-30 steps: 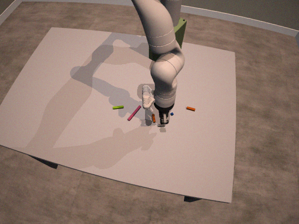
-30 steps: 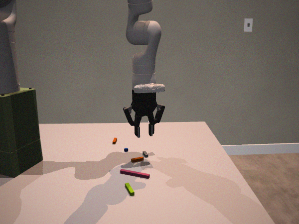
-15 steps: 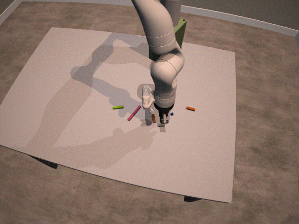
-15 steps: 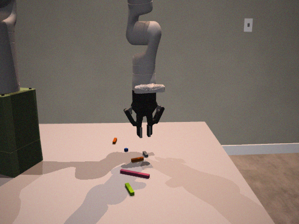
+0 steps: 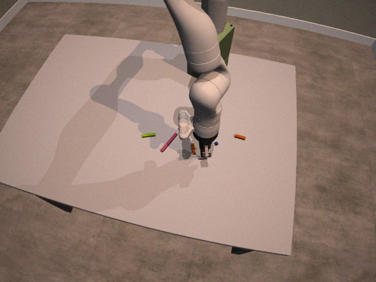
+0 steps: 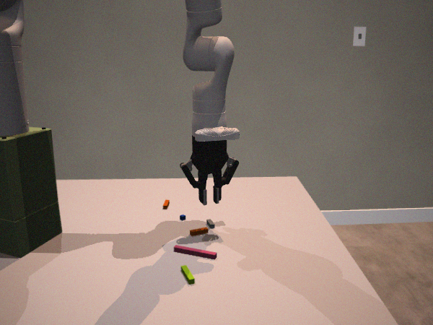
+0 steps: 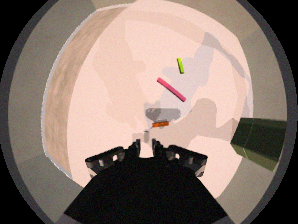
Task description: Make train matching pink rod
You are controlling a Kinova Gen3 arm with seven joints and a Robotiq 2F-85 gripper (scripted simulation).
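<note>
The grey rod is 7 cm below my hand. The rest, counted from my hand: pink rod: 5 cm behind, 13 cm to the right, 7 cm below; lime rod: 8 cm behind, 21 cm to the right, 7 cm below; blue rod: 6 cm behind, 5 cm to the left, 7 cm below.
</note>
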